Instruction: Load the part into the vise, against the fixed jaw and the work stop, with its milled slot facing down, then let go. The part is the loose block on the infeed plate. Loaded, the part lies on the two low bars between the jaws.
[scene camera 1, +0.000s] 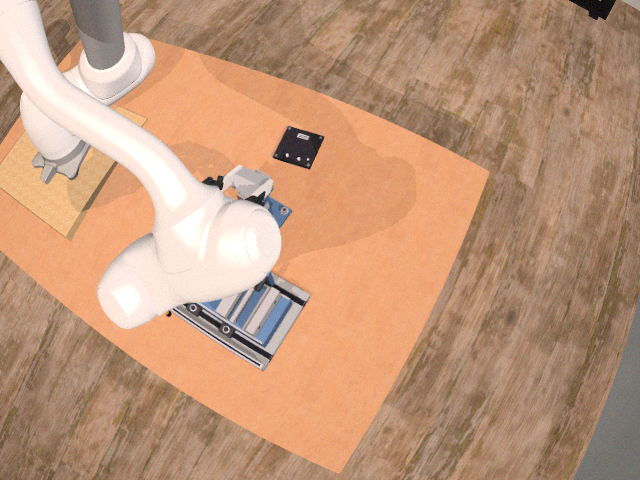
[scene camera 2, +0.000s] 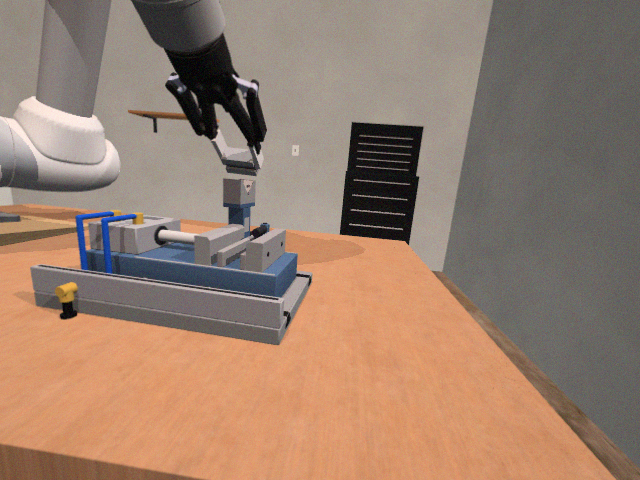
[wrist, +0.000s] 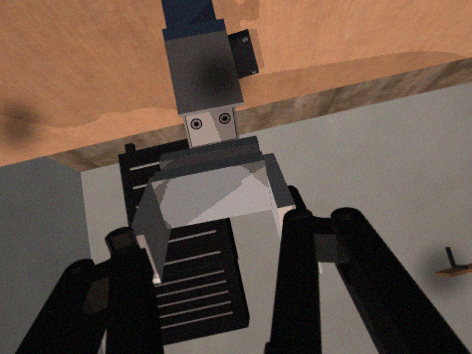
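Where they show: gripper, fingertip midpoint: (scene camera 1: 254, 178) (scene camera 2: 243, 161) (wrist: 215, 185); arm's base at its link origin: (scene camera 1: 67, 146).
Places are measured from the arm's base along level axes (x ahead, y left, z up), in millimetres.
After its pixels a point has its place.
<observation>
My gripper (scene camera 1: 235, 190) (scene camera 2: 232, 140) (wrist: 215, 185) {x 622, y -32, z 166 mm} is shut on the part, a grey block (scene camera 1: 250, 178) {x 621, y -42, z 183 mm} (scene camera 2: 240, 156) {x 622, y -61, z 174 mm} (wrist: 215, 192) {x 616, y -59, z 176 mm}, between pale finger plates. The part is tilted; its end away from the fingers looks stepped. Whether that is the milled slot is unclear. It hangs just above the grey head (scene camera 2: 239, 191) {x 623, y -68, z 109 mm} (wrist: 202, 70) {x 608, y -64, z 108 mm} of a blue post; contact cannot be told. The vise (scene camera 1: 273, 321) {x 722, y -251, z 30 mm} (scene camera 2: 180, 268) {x 597, y -277, z 24 mm} stands nearer in scene camera 2, with fixed jaw (scene camera 1: 262, 310) {x 701, y -243, z 66 mm} (scene camera 2: 266, 250) {x 701, y -281, z 54 mm}, moving jaw (scene camera 2: 219, 243) {x 638, y -257, z 53 mm} and dark work stop (scene camera 2: 258, 230) {x 681, y -208, z 64 mm}. The low bars are mostly hidden.
The post's blue base plate (scene camera 1: 281, 210) {x 653, y -12, z -12 mm} shows beside the arm. A black plate (scene camera 1: 298, 147) {x 634, y 150, z -22 mm} (wrist: 244, 55) {x 600, y 148, z -22 mm} lies beyond it. Blue hoops (scene camera 2: 107, 245) {x 513, y -275, z 47 mm} and a yellow-topped knob (scene camera 2: 66, 292) {x 491, y -312, z 2 mm} stand at the vise's left. The arm covers part of the vise in scene camera 1.
</observation>
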